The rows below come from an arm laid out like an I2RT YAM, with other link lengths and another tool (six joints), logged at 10 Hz.
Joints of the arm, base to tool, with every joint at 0 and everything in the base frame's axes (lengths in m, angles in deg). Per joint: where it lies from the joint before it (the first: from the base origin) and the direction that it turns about. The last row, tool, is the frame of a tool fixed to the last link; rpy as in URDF.
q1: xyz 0 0 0.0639 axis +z
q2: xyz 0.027 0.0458 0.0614 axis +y
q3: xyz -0.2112 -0.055 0 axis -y
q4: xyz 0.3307 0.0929 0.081 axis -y
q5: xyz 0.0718 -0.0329 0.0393 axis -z
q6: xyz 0.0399 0 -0.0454 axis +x
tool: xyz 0.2 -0.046 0.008 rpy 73 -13.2 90
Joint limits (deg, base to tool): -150..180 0..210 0..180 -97..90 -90..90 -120..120
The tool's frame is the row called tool.
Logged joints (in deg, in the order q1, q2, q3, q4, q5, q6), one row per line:
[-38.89, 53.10, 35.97, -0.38, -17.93, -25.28]
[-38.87, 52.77, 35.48, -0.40, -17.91, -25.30]
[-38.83, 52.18, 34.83, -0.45, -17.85, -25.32]
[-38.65, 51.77, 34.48, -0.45, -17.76, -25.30]
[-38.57, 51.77, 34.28, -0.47, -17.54, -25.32]
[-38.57, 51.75, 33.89, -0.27, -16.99, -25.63]
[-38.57, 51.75, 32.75, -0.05, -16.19, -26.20]
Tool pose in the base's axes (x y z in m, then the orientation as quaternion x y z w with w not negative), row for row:
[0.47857, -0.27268, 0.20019, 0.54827, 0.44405, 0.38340, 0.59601]
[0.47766, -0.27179, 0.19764, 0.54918, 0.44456, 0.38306, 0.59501]
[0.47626, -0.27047, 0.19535, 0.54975, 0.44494, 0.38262, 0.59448]
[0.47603, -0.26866, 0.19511, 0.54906, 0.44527, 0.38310, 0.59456]
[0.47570, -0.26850, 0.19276, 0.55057, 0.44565, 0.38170, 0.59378]
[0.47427, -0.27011, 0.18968, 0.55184, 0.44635, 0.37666, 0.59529]
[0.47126, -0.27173, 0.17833, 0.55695, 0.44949, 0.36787, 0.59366]
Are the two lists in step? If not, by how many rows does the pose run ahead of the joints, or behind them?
They are in step.
